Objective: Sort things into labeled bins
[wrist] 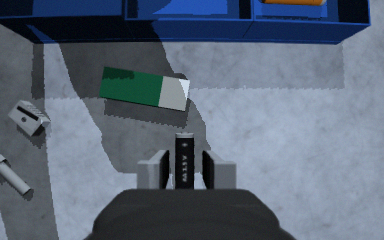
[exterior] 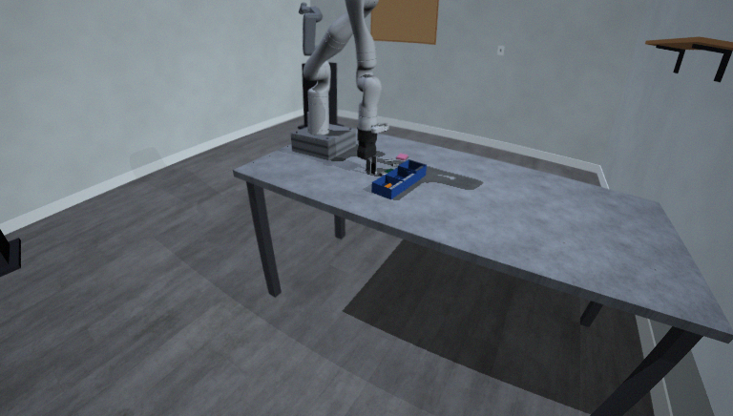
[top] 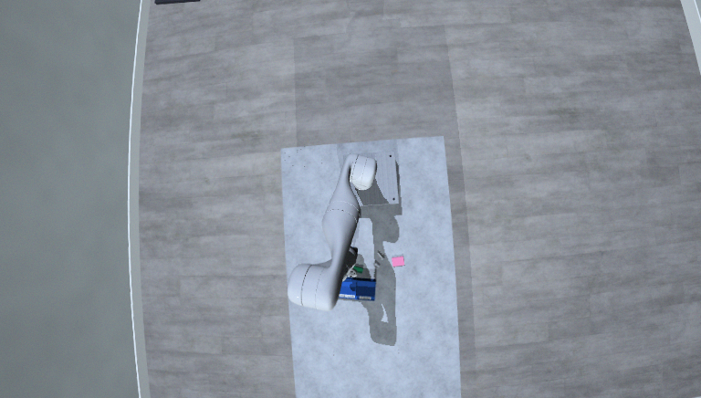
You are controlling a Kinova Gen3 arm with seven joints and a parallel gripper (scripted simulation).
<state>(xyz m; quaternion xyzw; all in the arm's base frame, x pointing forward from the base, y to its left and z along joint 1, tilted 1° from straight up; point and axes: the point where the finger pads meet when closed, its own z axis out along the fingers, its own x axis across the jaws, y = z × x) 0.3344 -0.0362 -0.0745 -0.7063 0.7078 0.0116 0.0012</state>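
Now: hand 1 cm above the black battery. The rest, counted from my hand: grey block (4 cm ahead, 13 cm to the left, 1 cm below); grey rod (1 cm behind, 14 cm to the left, 1 cm below); orange battery (13 cm ahead, 8 cm to the right, 1 cm below).
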